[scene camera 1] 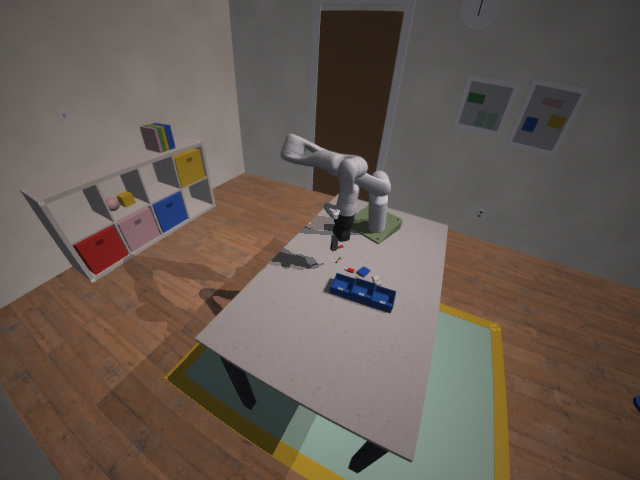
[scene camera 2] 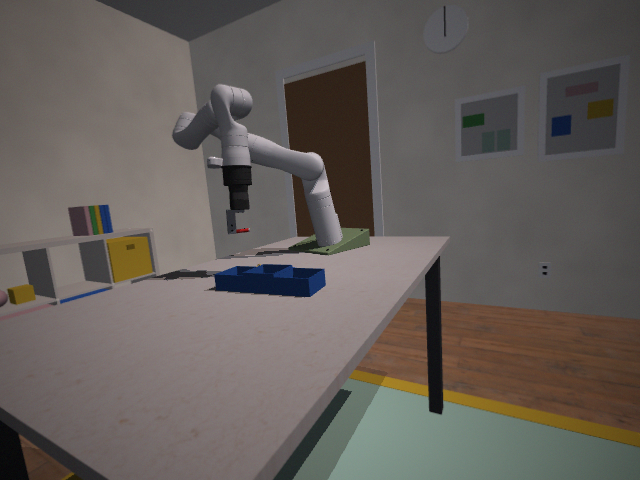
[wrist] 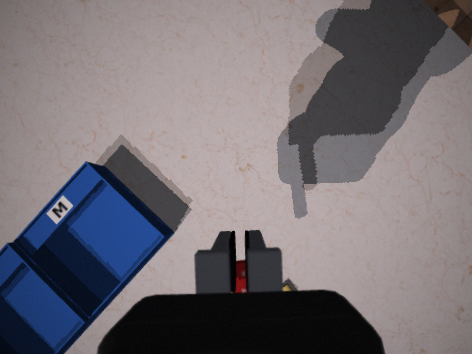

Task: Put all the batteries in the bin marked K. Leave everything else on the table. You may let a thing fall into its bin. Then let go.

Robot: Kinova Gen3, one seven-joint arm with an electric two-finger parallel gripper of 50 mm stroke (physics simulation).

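Frame: origin at the arm's base, x ahead, y left, z up, level; metres.
Seen in the pictures: gripper, fingertip midpoint: (scene camera 1: 333, 249) (scene camera 2: 232, 233) (wrist: 240, 251); arm's base at its link origin: (scene camera 1: 376, 227) (scene camera 2: 329, 241).
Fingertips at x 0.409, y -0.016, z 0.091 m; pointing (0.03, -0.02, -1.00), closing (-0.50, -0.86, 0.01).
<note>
Pixels of each thing's top centre, then the offset from my fingertips to it.
- red battery at its top centre: (wrist: 245, 309) (scene camera 2: 241, 228) (scene camera 1: 339, 246) dz +0.010, dx -0.024, dy +0.012 m
- blue three-compartment tray at its top centre: (wrist: 8, 322) (scene camera 2: 267, 268) (scene camera 1: 363, 287) dz -0.073, dx +0.038, dy +0.180 m
- M label at its top centre: (wrist: 59, 209) dz -0.085, dx +0.091, dy +0.108 m
- red USB stick at its top centre: (scene camera 1: 349, 269) dz -0.112, dx -0.052, dy +0.065 m
- blue block at its top centre: (scene camera 1: 363, 270) dz -0.110, dx -0.083, dy +0.120 m
- small white item at its top centre: (scene camera 1: 377, 280) dz -0.113, dx -0.073, dy +0.192 m
My gripper (scene camera 1: 336, 248) (scene camera 2: 233, 230) (wrist: 240, 251) is shut on a red battery (scene camera 1: 340, 246) (scene camera 2: 243, 230) (wrist: 241, 276) and holds it well above the table, on the robot's side of the bins. The battery sticks out sideways from the fingers in the scene views; the gripper body hides part of it in the wrist view. A blue three-compartment tray (scene camera 1: 361, 299) (scene camera 2: 263, 287) (wrist: 134, 201) stands on the table. The wrist view shows an M label (wrist: 59, 209) on its end compartment; no K is readable. Small yellowish items (scene camera 1: 338, 259) (wrist: 288, 288) lie on the table, too small to identify.
A red USB stick (scene camera 1: 350, 270), a blue block (scene camera 1: 363, 271) and a small white item (scene camera 1: 376, 279) lie between the tray and the robot. The arm's green base plate (scene camera 1: 379, 237) (scene camera 2: 356, 238) is at the table's far end.
</note>
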